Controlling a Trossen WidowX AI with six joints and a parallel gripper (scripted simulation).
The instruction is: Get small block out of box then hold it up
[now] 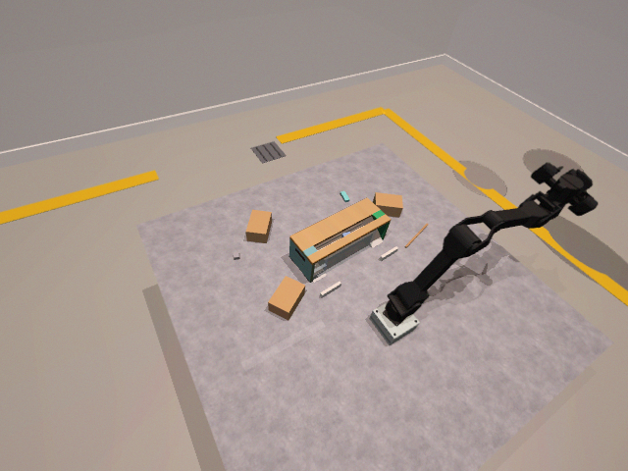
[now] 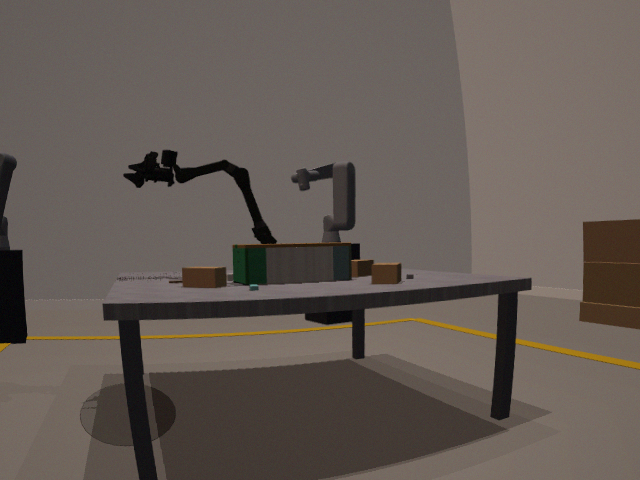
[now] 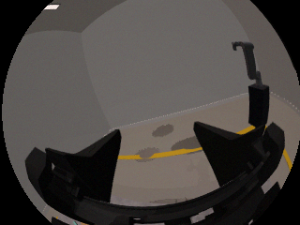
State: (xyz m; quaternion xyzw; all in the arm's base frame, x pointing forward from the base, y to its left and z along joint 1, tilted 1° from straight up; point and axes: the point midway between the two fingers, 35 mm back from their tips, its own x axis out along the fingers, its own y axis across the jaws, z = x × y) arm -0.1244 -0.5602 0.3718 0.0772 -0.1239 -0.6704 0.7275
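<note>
Right now my gripper tip is 43 cm short of the box, 52 cm to the right of it and 37 cm above it. The rest, counted from my gripper tip: grey piece (69 cm ahead, 85 cm to the left, 43 cm below); then teal piece (66 cm ahead, 28 cm to the left, 43 cm below); then small blue block (44 cm ahead, 50 cm to the left, 35 cm below).
</note>
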